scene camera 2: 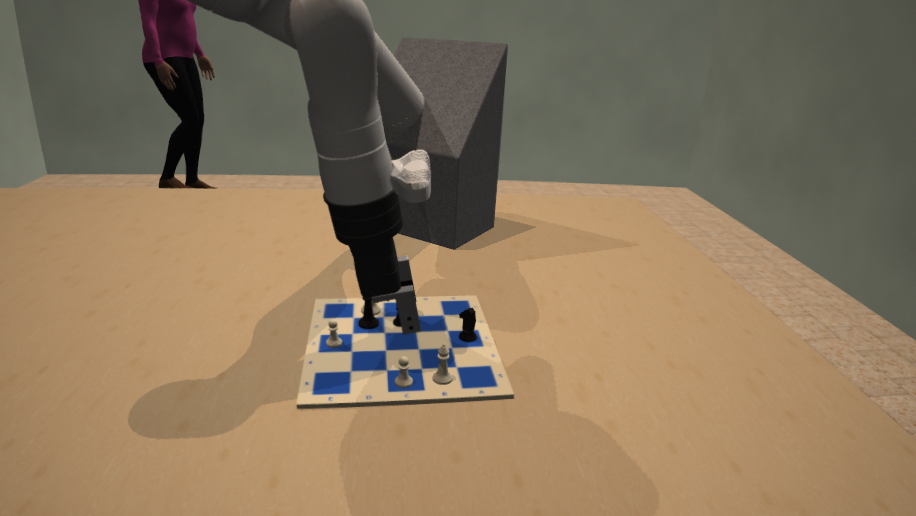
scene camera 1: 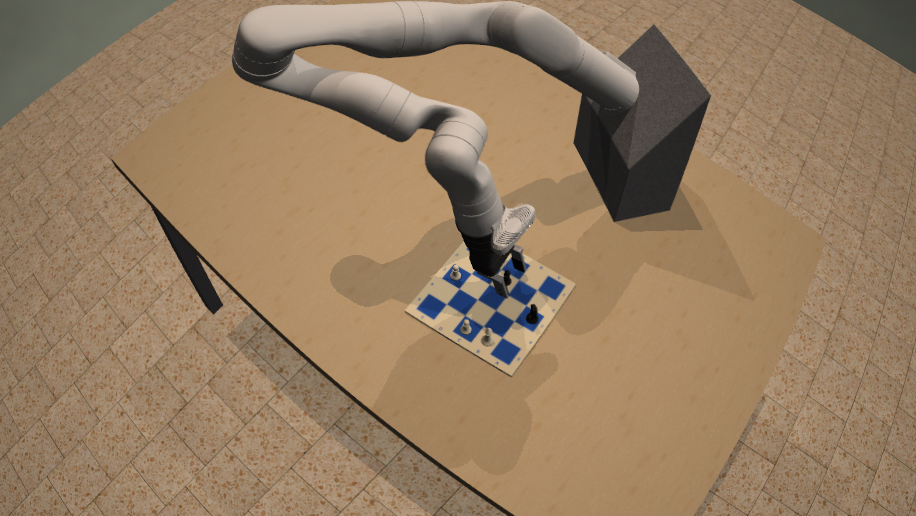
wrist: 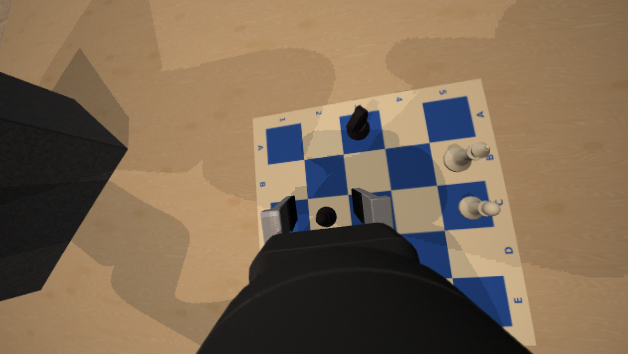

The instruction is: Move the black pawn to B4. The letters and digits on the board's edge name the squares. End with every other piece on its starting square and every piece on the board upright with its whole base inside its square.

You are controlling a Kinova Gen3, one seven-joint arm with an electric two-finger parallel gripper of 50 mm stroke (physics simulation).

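Frame: origin at the arm's base, x back, y down, z right, level; metres.
Where they show: gripper, fingertip midpoint: (scene camera 2: 409,316) (scene camera 1: 511,281) (wrist: 324,204); arm's base, origin of the base link: (scene camera 2: 400,109) (scene camera 1: 620,92).
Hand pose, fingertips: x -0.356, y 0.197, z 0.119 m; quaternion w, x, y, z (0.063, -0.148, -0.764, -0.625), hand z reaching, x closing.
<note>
Things, the pixels of their top centre, and the offset from my fingertips. "*": a spot on its surface instead.
- black pawn, middle of its top: (wrist: 321,219) (scene camera 2: 400,300) (scene camera 1: 507,271) dx +0.004, dy -0.022, dz +0.011 m
- blue square B4, surface spot: (wrist: 412,167) (scene camera 1: 498,324) * dx -0.084, dy +0.010, dz +0.001 m
- chessboard, middle of its top: (wrist: 372,213) (scene camera 2: 401,341) (scene camera 1: 492,297) dx -0.035, dy +0.010, dz +0.024 m
- black knight, middle of its top: (wrist: 358,112) (scene camera 2: 469,308) (scene camera 1: 534,306) dx -0.056, dy -0.030, dz -0.052 m
- white bishop, middle of its top: (wrist: 488,146) (scene camera 2: 444,344) (scene camera 1: 488,328) dx -0.120, dy -0.034, dz +0.010 m
- tall black piece, middle of its top: (scene camera 2: 367,285) dx +0.016, dy -0.043, dz +0.048 m
The black pawn (scene camera 1: 507,277) (scene camera 2: 398,318) (wrist: 326,216) stands upright on C2, partly hidden by a finger in scene camera 2. My gripper (scene camera 1: 511,280) (scene camera 2: 407,314) (wrist: 324,204) is open, low over the board and pointing down. In the wrist view its fingers stand apart on either side of the pawn, over the column 1 and column 3 sides; nothing is gripped. The blue square B4 (scene camera 1: 498,322) (wrist: 412,167) holds no piece. The chessboard (scene camera 1: 417,310) (scene camera 2: 346,400) (wrist: 520,320) lies flat on the table.
A black knight (scene camera 1: 532,314) (scene camera 2: 468,324) (wrist: 358,125) stands on A3, a white bishop (scene camera 2: 442,365) (wrist: 457,158) on B5, white pawns (scene camera 2: 403,373) (scene camera 2: 333,335) on C5 and E3. A tall black piece (scene camera 2: 368,318) stands on D2, close beside the gripper, with a white piece partly hidden behind it.
</note>
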